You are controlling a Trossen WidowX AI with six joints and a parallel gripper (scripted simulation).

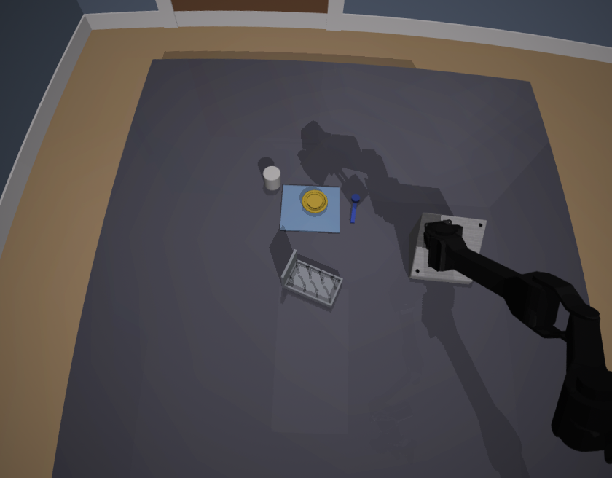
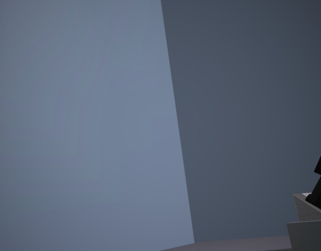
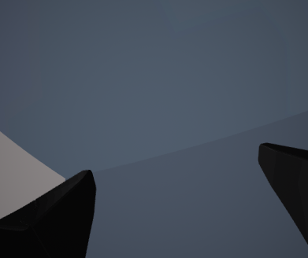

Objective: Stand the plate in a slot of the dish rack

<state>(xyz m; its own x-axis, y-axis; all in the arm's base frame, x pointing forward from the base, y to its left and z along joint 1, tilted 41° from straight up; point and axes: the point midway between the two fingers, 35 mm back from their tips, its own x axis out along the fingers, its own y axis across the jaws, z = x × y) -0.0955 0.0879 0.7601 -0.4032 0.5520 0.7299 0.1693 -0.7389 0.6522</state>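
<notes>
Right now my gripper tip is 29 cm short of the yellow plate, 74 cm to the left of it and 62 cm above it. Round my gripper tip: light blue mat 30 cm ahead, 73 cm to the right, 63 cm below; grey dish rack 32 cm ahead, 52 cm to the right, 61 cm below; blue spoon 19 cm ahead, 73 cm to the right, 63 cm below.
</notes>
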